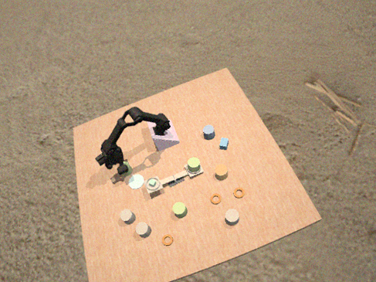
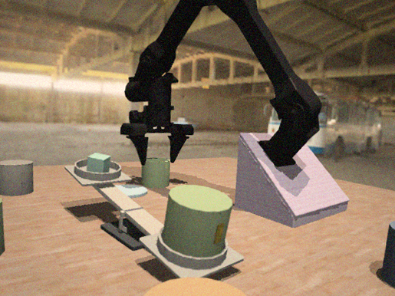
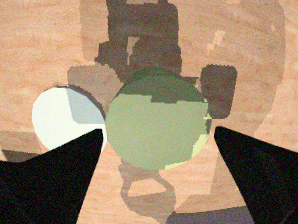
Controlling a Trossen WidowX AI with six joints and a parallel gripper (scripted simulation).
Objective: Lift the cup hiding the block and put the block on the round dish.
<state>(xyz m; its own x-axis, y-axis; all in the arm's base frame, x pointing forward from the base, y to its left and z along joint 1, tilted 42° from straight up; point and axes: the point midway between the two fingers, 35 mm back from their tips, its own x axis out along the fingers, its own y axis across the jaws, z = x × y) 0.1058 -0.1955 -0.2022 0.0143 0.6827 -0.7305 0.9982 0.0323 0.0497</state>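
Right now the small block is 21 cm ahead of my gripper tip, 14 cm to the left of it and 3 cm above it. From my gripper tip the other things lie so: pale round dish: 10 cm ahead, 3 cm to the left, 5 cm below; small balance: 20 cm ahead, 26 cm to the left, 2 cm below; blue cylinder: 1 cm ahead, 59 cm to the left, 2 cm below.
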